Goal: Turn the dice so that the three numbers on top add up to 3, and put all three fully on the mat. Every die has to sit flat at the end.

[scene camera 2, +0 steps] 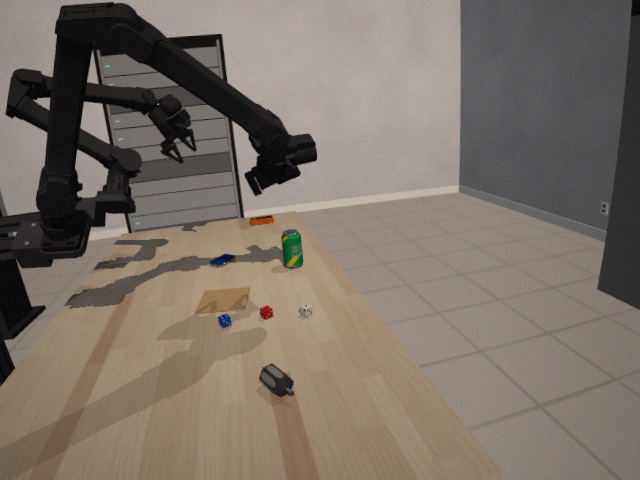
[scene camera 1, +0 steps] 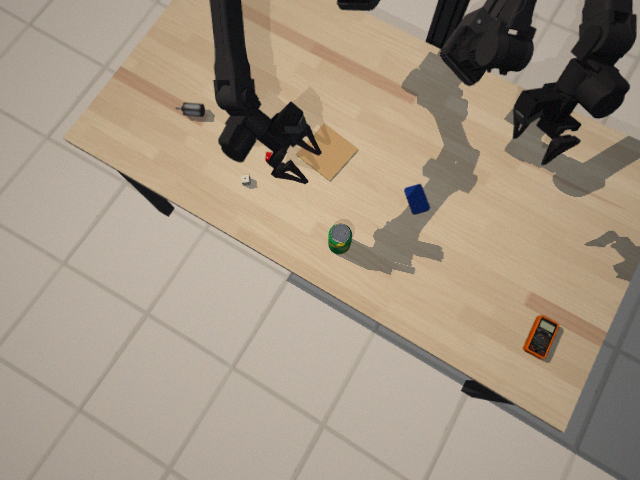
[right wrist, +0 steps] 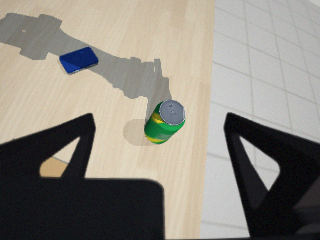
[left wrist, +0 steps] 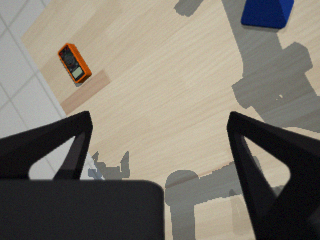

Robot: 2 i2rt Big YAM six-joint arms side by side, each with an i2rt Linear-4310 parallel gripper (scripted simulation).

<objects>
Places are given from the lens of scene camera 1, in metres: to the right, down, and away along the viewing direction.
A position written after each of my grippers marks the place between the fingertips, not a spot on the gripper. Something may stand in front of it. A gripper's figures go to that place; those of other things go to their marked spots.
my left gripper (scene camera 1: 528,151): 0.47, -0.20, 1.10
my right gripper (scene camera 1: 313,168): -0.01, -0.17, 1.17
tan mat (scene camera 1: 336,151): 0.05, -0.28, 1.51
</objects>
